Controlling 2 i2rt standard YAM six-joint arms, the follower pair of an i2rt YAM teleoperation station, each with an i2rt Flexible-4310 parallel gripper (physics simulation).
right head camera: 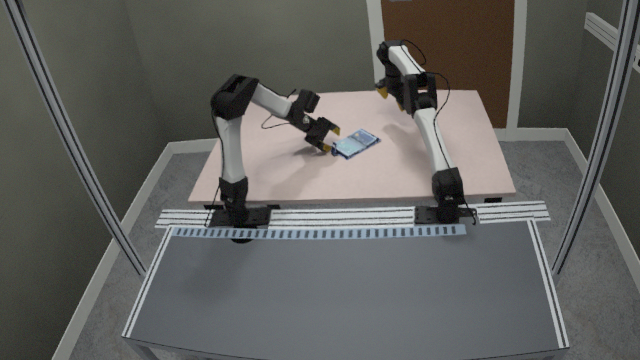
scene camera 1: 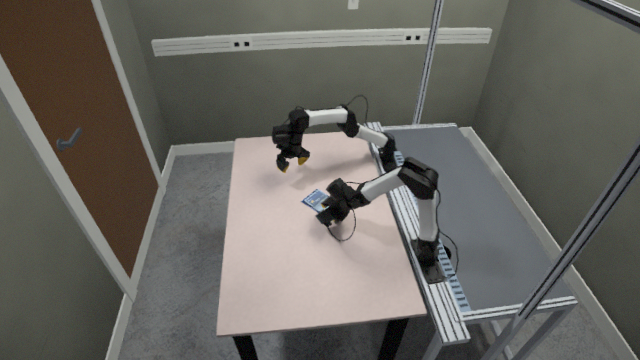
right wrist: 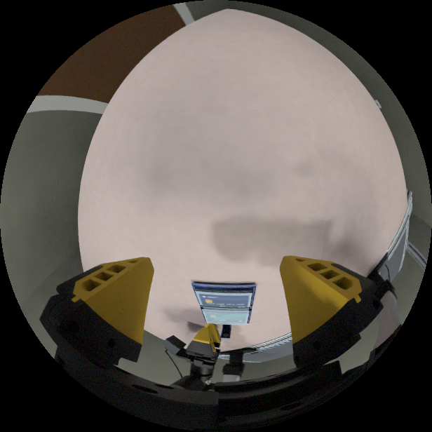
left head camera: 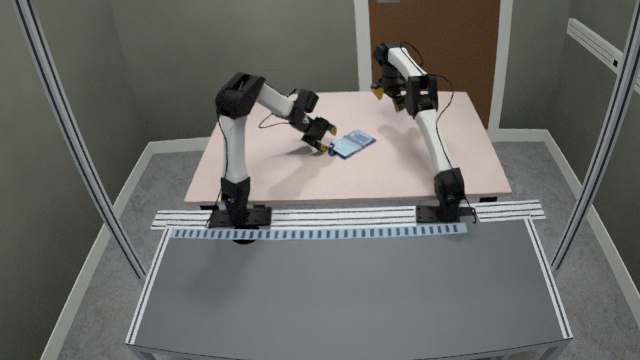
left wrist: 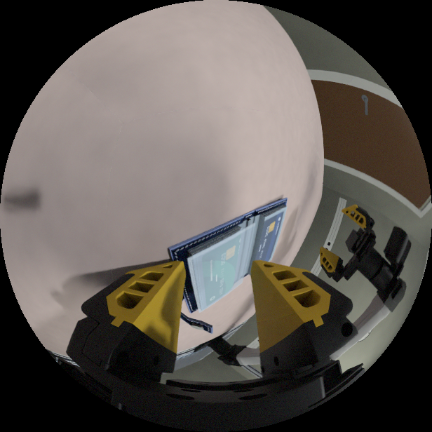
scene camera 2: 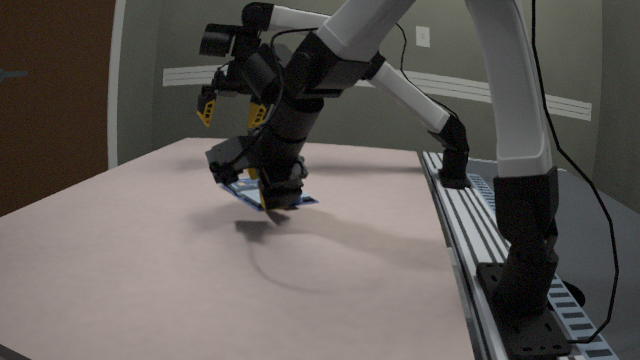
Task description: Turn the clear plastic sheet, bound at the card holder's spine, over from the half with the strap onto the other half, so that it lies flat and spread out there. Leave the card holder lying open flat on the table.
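Note:
The blue card holder (left head camera: 356, 142) (right head camera: 361, 141) (scene camera 1: 314, 200) (left wrist: 251, 231) (right wrist: 225, 286) lies open on the table. The clear sheet (left wrist: 220, 275) (right wrist: 227, 316) lies over the teal card on the half with the strap. The strap (left wrist: 197, 322) (right wrist: 226, 331) sticks out from that half's outer edge. The other half shows a darker blue card. My left gripper (left head camera: 328, 139) (right head camera: 331, 139) (scene camera 2: 258, 191) (left wrist: 217, 267) is open and low at the strap half's outer end; nothing shows held. My right gripper (left head camera: 388, 100) (right head camera: 391, 100) (scene camera 1: 293, 165) (right wrist: 216, 266) is open and empty, high above the table beyond the other half.
The pink table (left head camera: 280, 185) (scene camera 1: 280, 280) carries the card holder. The white rail (left head camera: 345, 217) with both arm bases runs along the table's near edge in the left head camera. The grey bench (left head camera: 350, 290) lies on the rail's other side.

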